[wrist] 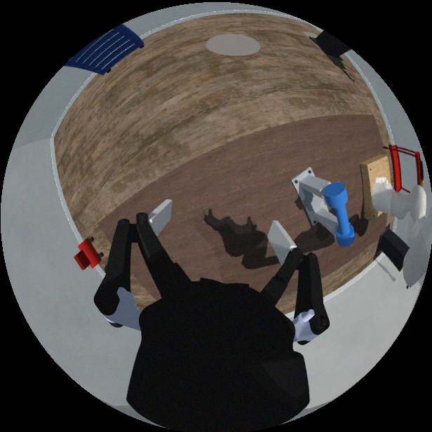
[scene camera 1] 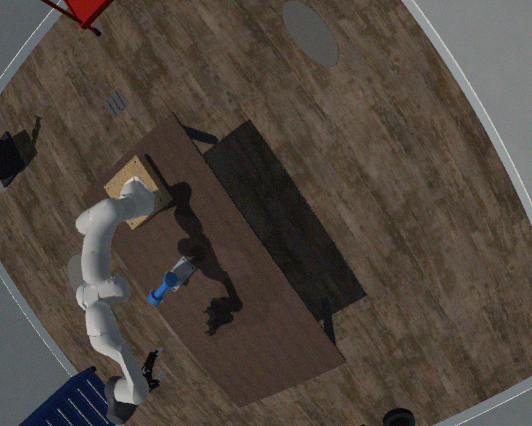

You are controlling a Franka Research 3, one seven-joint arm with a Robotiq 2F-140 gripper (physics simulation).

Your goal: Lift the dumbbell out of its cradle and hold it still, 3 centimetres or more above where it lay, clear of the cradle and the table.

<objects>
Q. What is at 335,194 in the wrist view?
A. A blue dumbbell.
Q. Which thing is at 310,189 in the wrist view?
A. A grey cradle.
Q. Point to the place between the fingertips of my gripper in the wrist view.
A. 221,218
</objects>
